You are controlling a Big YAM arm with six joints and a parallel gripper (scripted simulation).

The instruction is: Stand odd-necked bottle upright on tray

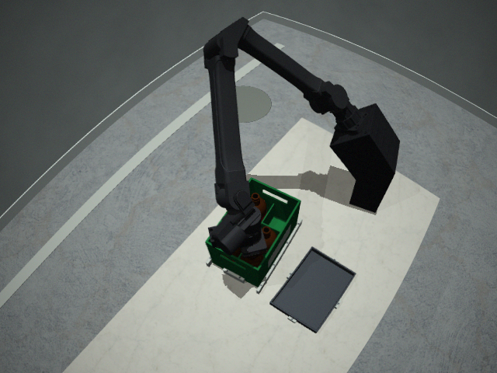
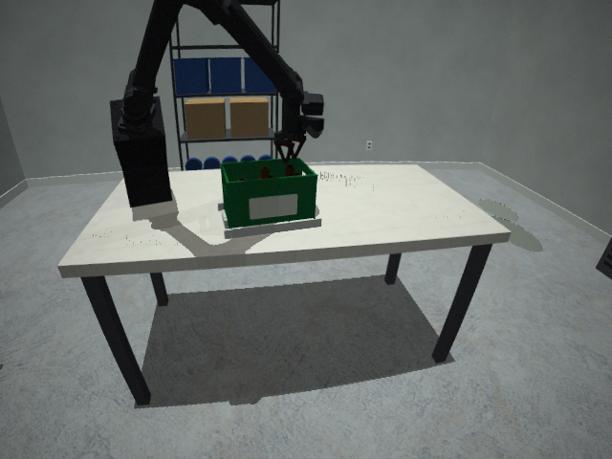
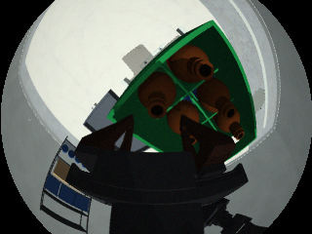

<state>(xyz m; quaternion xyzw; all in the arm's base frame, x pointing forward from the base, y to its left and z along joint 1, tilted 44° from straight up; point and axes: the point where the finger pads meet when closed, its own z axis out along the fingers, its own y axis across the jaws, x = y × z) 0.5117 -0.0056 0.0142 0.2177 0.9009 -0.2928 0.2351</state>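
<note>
Now: hand 80 mm past the crate, 60 mm to the left of it and 110 mm above it. Round my hand: tray: 80 mm behind, 210 mm to the left, 180 mm below.
</note>
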